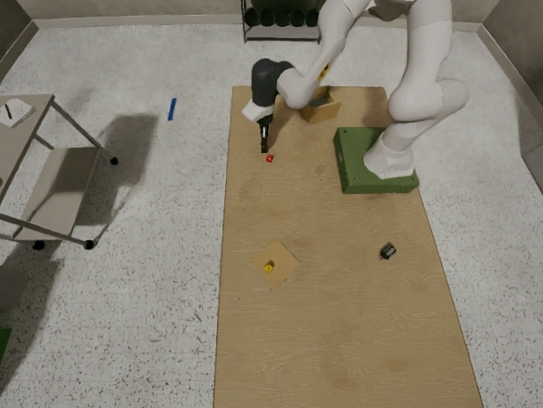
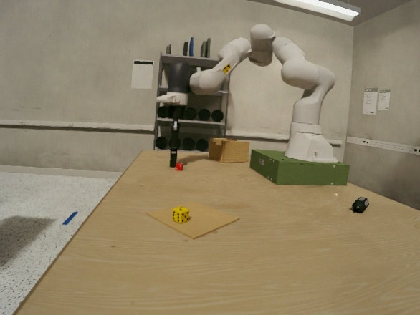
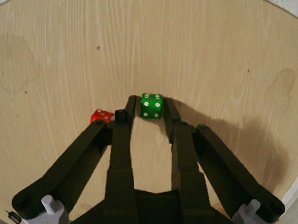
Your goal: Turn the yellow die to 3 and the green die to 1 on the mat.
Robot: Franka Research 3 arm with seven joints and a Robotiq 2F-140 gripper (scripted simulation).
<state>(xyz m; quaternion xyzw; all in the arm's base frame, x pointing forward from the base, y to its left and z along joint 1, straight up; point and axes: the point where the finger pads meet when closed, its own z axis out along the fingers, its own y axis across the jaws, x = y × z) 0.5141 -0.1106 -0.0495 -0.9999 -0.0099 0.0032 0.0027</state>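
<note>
Now: hand 20 mm above the green die. The rest, counted from my hand: wooden box (280 mm behind, 260 mm to the right, 10 mm above); tan mat (550 mm to the left, 60 mm behind, 30 mm below); red die (60 mm to the left, 30 mm behind, 20 mm below).
</note>
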